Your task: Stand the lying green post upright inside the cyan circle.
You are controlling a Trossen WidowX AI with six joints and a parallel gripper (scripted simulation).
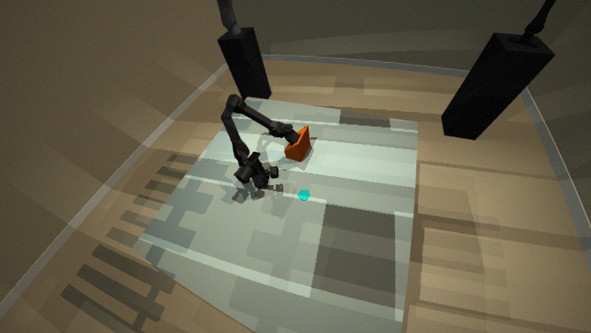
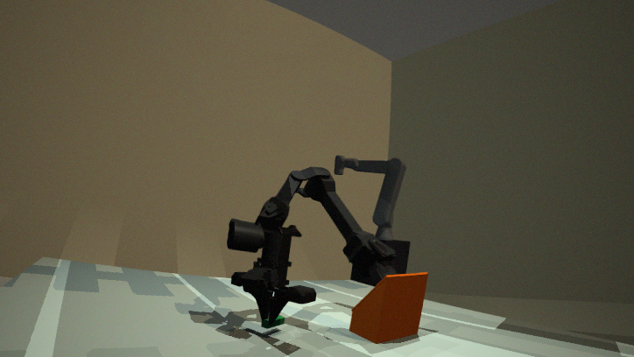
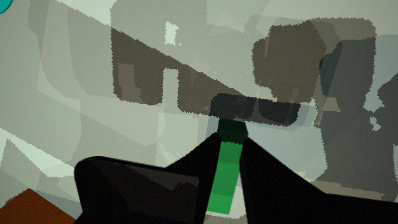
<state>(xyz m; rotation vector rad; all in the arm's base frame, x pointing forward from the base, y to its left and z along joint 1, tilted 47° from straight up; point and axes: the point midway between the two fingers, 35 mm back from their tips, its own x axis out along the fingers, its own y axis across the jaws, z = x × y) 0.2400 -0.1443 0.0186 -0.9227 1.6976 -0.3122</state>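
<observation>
My gripper tip is now 220 mm to the right of the cyan circle and 30 mm above it. Round my gripper tip: green post: 20 mm behind, 10 mm to the right.
</observation>
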